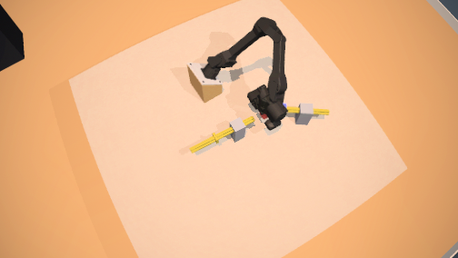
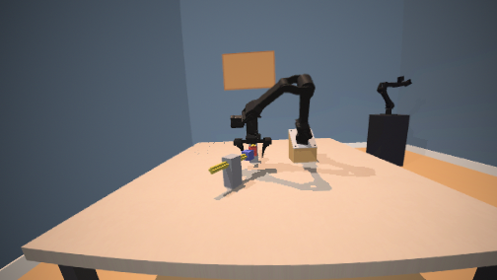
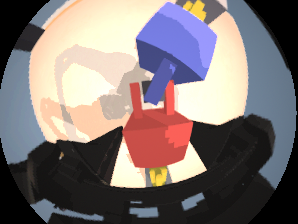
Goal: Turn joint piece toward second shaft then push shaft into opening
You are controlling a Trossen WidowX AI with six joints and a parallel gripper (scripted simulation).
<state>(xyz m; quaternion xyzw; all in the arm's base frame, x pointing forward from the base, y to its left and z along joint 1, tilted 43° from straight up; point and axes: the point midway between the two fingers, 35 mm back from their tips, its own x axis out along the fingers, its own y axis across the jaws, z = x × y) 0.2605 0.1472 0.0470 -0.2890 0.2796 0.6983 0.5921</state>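
The red joint piece is 40 mm above my gripper tip and 20 mm to the left of it.
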